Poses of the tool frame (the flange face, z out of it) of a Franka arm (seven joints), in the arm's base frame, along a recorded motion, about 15 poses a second.
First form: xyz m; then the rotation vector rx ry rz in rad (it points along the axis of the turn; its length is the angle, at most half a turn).
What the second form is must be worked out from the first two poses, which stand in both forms.
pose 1, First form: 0.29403, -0.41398, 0.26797, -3.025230, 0.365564, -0.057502
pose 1, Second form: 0.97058, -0.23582, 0.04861, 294.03; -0.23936, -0.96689, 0.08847, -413.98; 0.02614, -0.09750, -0.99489, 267.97; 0, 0, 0, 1
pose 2, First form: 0.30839, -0.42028, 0.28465, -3.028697, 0.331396, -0.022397
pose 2, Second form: 0.97628, -0.21506, 0.02487, 308.39; -0.21645, -0.97191, 0.09244, -420.28; 0.00429, -0.09563, -0.99541, 284.65; 0, 0, 0, 1
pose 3, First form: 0.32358, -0.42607, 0.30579, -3.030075, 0.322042, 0.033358
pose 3, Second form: 0.97747, -0.21073, -0.01177, 323.58; -0.20867, -0.97327, 0.09591, -426.07; -0.03167, -0.09129, -0.99532, 305.79; 0, 0, 0, 1
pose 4, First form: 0.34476, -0.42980, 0.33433, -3.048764, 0.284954, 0.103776
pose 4, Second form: 0.98043, -0.18745, -0.06008, 344.76; -0.18219, -0.97970, 0.08361, -429.80; -0.07454, -0.07103, -0.99469, 334.33; 0, 0, 0, 1
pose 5, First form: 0.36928, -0.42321, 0.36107, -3.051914, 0.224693, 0.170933
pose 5, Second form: 0.98306, -0.15005, -0.10529, 369.28; -0.14151, -0.98633, 0.08441, -423.21; -0.11652, -0.06808, -0.99085, 361.07; 0, 0, 0, 1
